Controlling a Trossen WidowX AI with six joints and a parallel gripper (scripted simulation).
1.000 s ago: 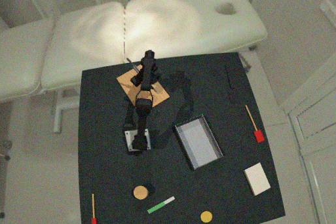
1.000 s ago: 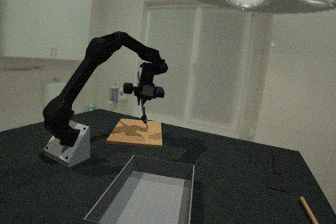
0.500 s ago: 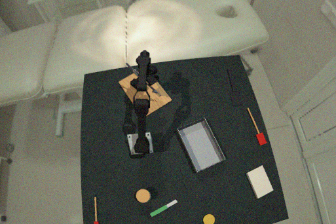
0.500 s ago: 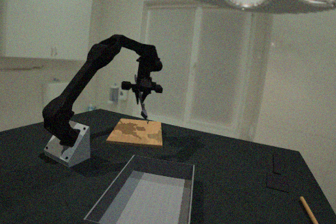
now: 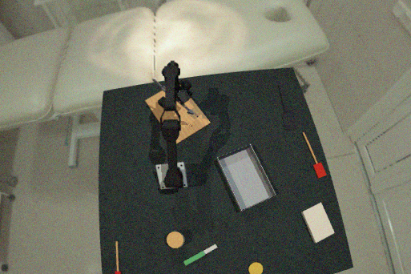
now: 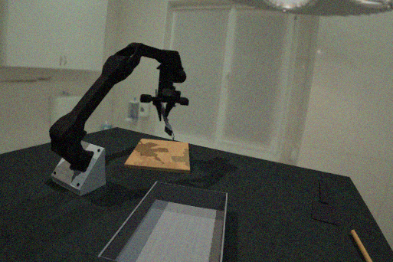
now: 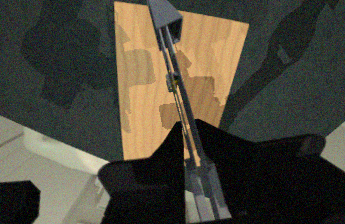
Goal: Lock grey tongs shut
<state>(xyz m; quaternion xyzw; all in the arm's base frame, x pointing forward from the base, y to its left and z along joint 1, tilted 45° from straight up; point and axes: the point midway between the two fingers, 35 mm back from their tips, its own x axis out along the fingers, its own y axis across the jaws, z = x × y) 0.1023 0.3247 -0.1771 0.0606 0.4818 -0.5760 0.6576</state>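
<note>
My gripper tip is 10 mm past the wooden board, 40 mm to the right of it and 150 mm above it. Round my gripper tip: red-headed spatula (680 mm ahead, 450 mm to the right, 150 mm below); then roasting tin (260 mm ahead, 450 mm to the right, 130 mm below); then yellow disc (180 mm ahead, 910 mm to the right, 150 mm below).
</note>
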